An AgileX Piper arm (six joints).
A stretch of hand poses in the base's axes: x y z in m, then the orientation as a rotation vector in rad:
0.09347 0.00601 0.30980 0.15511 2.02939 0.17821
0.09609 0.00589 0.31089 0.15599 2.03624 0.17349
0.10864 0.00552 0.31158 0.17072 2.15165 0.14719
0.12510 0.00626 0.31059 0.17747 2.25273 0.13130
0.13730 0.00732 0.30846 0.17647 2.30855 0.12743
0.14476 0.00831 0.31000 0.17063 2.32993 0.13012
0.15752 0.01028 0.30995 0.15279 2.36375 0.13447
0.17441 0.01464 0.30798 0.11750 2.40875 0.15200
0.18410 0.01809 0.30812 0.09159 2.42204 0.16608
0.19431 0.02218 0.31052 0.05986 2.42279 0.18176
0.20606 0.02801 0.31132 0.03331 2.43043 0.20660
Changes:
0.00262 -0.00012 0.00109 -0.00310 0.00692 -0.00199
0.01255 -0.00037 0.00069 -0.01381 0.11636 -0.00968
0.01646 0.00074 -0.00099 -0.00855 0.10134 -0.00083
0.01220 0.00106 -0.00213 -0.00253 0.05545 0.00467
0.00746 0.00099 0.00154 0.00034 0.02068 0.00701
0.01276 0.00197 -0.00005 -0.00202 0.03201 0.01715
0.01689 0.00436 -0.00197 0.00246 0.04186 0.03416
0.00969 0.00345 0.00014 0.00289 0.01142 0.02355
0.01021 0.00409 0.00240 0.00276 -0.00115 0.02715
0.01175 0.00583 0.00080 0.01051 0.00680 0.02639

